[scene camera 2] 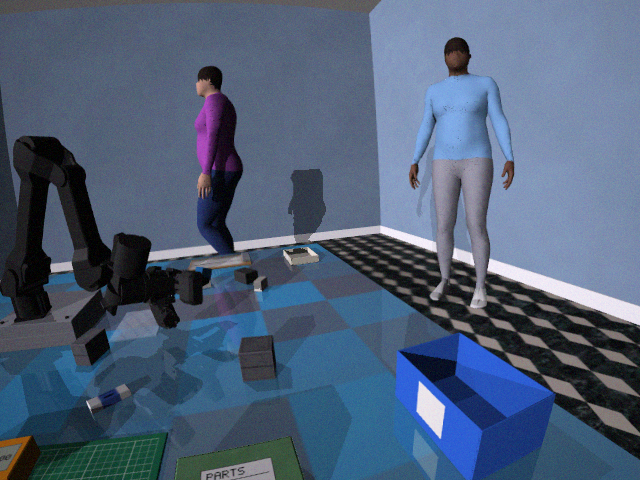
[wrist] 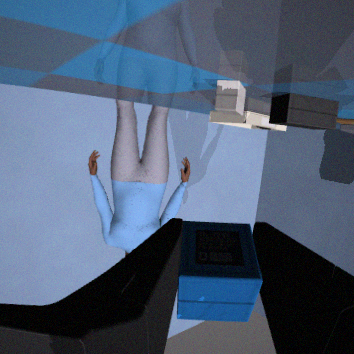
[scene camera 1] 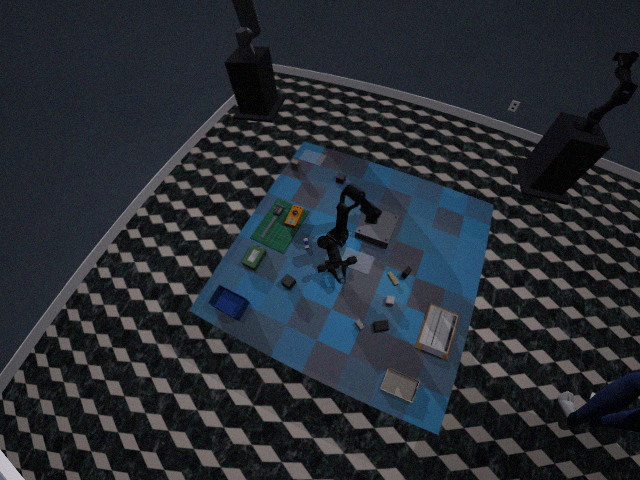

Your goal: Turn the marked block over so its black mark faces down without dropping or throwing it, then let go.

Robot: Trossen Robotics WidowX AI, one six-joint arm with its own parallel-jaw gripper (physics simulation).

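Seen in the pictures: gripper, fingertip midpoint: (scene camera 2: 204, 280) (wrist: 216, 231) (scene camera 1: 341, 281); arm's base, origin of the base link: (scene camera 2: 33, 314) (scene camera 1: 371, 218).
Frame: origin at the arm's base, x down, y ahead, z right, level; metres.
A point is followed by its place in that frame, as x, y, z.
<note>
The marked block (scene camera 1: 341, 280) {-0.059, 0.404, 0.080} (scene camera 2: 204, 273) {-0.050, 0.400, 0.092} (wrist: 218, 300) {-0.051, 0.387, 0.084} is blue, with a black printed mark on one face. My gripper (scene camera 1: 339, 277) {-0.031, 0.399, 0.078} (scene camera 2: 199, 281) {-0.031, 0.399, 0.078} (wrist: 216, 231) {-0.031, 0.399, 0.078} is shut on it, with a black finger on each side in the wrist view. The block is held above the blue and grey mat. The wrist view is upside down, with the mat at its top. The marked face lies on the block's image-upper side there, so it faces down towards the mat, though I cannot tell whether it is exactly level. The fingers hide the block's sides.
A dark grey block (scene camera 1: 288, 281) {0.010, 0.443, 0.334} (scene camera 2: 257, 357) {0.019, 0.430, 0.364} stands on the mat near the gripper. A blue bin (scene camera 1: 229, 302) {0.059, 0.609, 0.606} (scene camera 2: 439, 413) {0.015, 0.562, 0.599}, a white-and-blue tube (scene camera 1: 306, 242) {0.049, 0.196, 0.314} (scene camera 2: 108, 397) {0.049, 0.201, 0.322} and a green parts box (scene camera 1: 254, 257) {0.021, 0.356, 0.549} are also there. A dark block (scene camera 1: 381, 326) {0.028, 0.551, -0.143} (scene camera 2: 245, 274) {0.030, 0.536, -0.108} (wrist: 303, 111) {0.043, 0.529, -0.123} stands farther out.
</note>
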